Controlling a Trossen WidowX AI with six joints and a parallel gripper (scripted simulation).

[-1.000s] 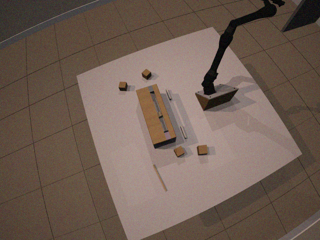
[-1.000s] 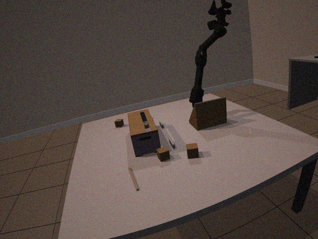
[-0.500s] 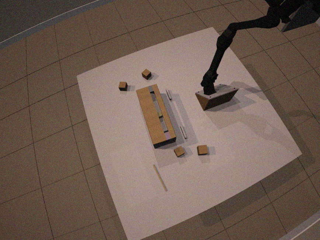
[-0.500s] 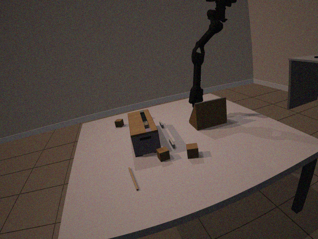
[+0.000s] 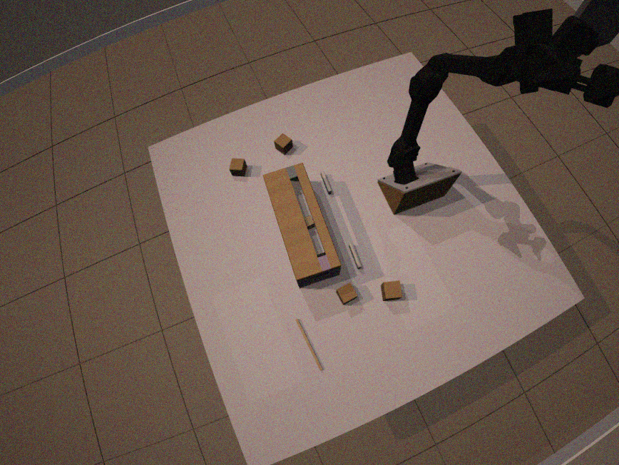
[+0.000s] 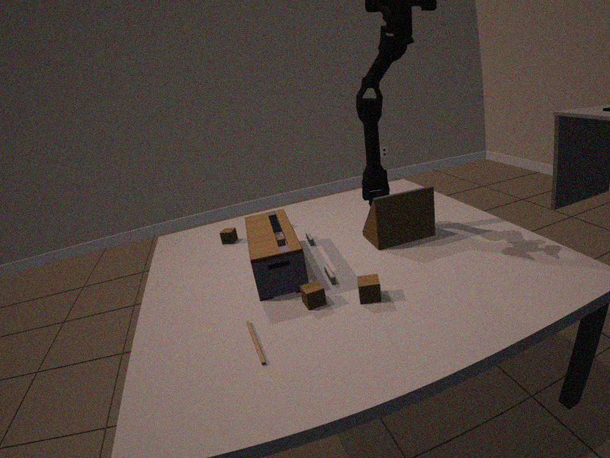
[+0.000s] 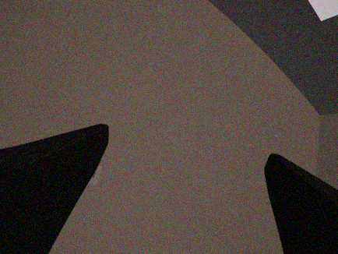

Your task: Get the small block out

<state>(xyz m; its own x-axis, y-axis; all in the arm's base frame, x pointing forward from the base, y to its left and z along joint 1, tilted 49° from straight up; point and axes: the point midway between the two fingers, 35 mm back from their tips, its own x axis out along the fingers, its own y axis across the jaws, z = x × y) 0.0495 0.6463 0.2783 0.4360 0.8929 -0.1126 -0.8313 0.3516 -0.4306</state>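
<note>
My gripper tip is now 740 mm above the long box, 350 mm short of it and 260 mm to the left of it. From my gripper tip the other things lie so: thin wooden stick: 800 mm below, 530 mm ahead, 90 mm to the left.
</note>
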